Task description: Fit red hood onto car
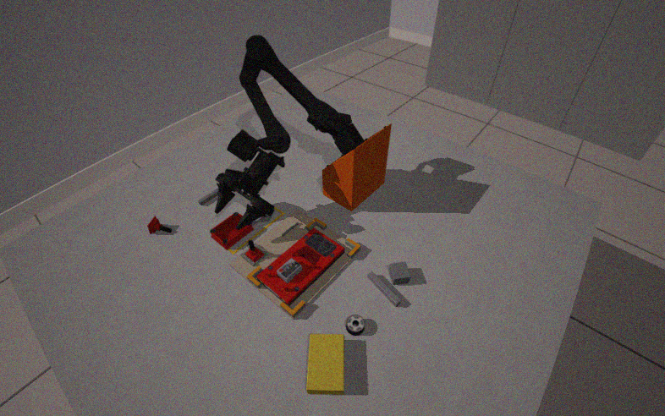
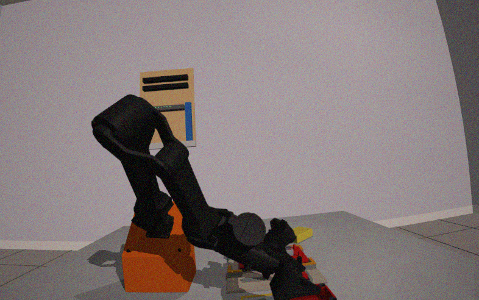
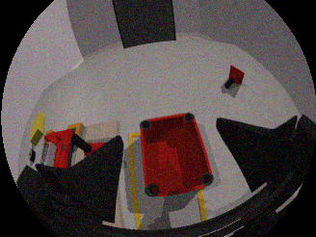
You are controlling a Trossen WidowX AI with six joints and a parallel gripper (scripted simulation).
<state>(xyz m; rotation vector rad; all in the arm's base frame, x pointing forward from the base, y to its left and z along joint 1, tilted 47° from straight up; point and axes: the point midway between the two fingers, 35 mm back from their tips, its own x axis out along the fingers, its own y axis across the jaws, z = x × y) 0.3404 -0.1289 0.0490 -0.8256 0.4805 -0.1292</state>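
Now: gripper tip 50 mm above the red hood and 10 mm past it. From my gripper tip the other things lie so: grey bar: 170 mm to the right, 50 mm below, 40 mm behind; then grey engine block: 230 mm to the left, 30 mm below, 20 mm behind; then yellow block: 430 mm to the left, 70 mm ahead, 40 mm below.
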